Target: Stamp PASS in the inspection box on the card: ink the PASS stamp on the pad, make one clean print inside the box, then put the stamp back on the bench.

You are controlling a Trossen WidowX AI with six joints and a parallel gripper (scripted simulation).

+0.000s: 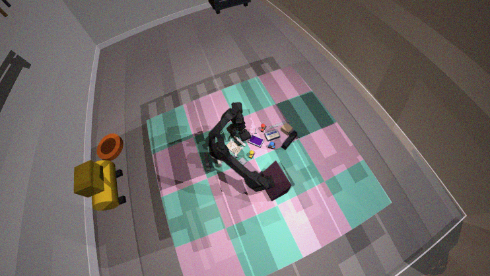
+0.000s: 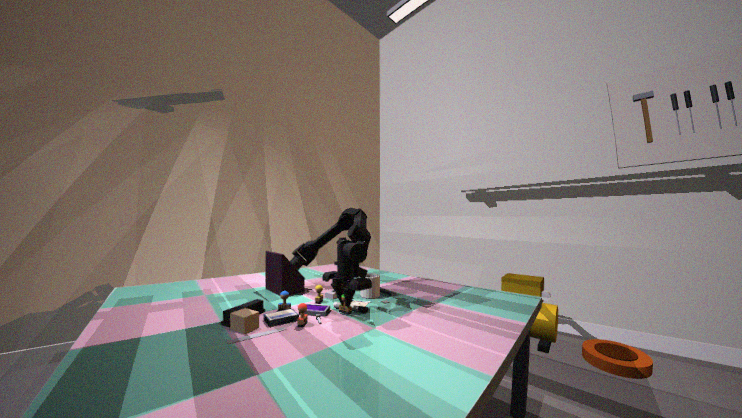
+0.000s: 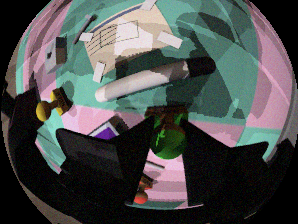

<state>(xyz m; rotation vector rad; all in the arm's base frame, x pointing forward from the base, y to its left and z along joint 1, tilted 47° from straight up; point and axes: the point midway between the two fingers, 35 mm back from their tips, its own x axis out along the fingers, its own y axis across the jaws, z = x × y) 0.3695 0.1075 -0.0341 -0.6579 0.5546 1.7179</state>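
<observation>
My gripper tip is now right at the green-knobbed stamp. From my gripper tip the other things lie so: ink pad (7 cm behind, 8 cm to the right, 2 cm below); black-and-white marker (1 cm behind, 4 cm to the left, 2 cm below); white card (7 cm behind, 8 cm to the left, 3 cm below).
</observation>
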